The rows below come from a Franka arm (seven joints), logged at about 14 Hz.
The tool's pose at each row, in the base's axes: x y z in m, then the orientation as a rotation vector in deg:
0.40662 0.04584 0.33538 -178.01 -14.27 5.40
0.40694 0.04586 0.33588 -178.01 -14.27 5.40
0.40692 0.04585 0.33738 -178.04 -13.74 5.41
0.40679 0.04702 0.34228 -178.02 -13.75 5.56
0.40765 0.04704 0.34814 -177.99 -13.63 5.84
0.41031 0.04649 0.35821 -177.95 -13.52 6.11
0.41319 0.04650 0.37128 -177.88 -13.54 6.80
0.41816 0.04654 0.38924 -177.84 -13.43 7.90
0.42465 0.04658 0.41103 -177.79 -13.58 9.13
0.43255 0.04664 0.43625 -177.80 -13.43 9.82
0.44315 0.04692 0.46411 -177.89 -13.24 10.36
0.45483 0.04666 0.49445 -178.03 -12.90 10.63
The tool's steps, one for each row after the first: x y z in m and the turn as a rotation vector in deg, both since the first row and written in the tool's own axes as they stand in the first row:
0.00029 0.00002 -0.00052 0.00 0.00 0.00
0.00018 -0.00002 -0.00201 0.02 0.00 0.34
-0.00005 -0.00133 -0.00687 0.04 -0.10 0.33
0.00046 -0.00138 -0.01278 0.09 -0.27 0.41
0.00241 -0.00070 -0.02300 0.15 -0.44 0.48
0.00448 -0.00062 -0.03622 0.22 -0.88 0.47
0.00834 -0.00038 -0.05445 0.29 -1.58 0.54
0.01347 0.00000 -0.07660 0.33 -2.37 0.45
0.01979 0.00049 -0.10225 0.33 -2.82 0.56
0.02866 0.00111 -0.13071 0.26 -3.17 0.69
0.03836 0.00236 -0.16171 0.15 -3.34 0.92

